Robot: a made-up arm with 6 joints.
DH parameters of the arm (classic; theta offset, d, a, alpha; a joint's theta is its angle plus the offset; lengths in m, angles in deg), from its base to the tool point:
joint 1: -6.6 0 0.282 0
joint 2: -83.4 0.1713 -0.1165 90
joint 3: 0 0.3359 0.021 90
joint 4: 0 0.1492 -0.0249 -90
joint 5: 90 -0.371 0.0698 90
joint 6: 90 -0.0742 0.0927 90
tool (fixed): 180 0.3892 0 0
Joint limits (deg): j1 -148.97..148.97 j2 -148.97..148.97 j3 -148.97..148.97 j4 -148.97..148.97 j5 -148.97..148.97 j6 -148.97..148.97
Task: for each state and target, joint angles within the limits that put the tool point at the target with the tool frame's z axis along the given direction. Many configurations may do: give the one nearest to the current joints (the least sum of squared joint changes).
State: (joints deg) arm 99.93 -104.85 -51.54 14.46 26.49 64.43
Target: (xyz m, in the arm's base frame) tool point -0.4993 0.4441 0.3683 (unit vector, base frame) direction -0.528 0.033 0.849
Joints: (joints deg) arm 140.85 -126.08 -29.06 4.89 37.81 33.21
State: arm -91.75 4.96 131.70 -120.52 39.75 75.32
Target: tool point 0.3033 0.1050 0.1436 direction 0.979 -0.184 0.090
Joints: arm -99.48 -21.96 138.70 -82.03 24.12 53.19
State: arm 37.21 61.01 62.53 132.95 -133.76 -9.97
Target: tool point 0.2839 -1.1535 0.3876 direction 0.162 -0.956 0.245
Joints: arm -16.49 97.50 84.32 137.06 -123.73 -59.27
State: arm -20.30 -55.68 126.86 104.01 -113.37 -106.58
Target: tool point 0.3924 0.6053 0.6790 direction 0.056 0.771 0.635
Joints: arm -51.31 -68.00 85.77 110.80 -123.74 -59.63
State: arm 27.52 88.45 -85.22 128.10 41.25 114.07
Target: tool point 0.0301 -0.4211 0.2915 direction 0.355 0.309 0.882
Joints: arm 11.13 92.70 -120.98 113.37 63.15 102.17
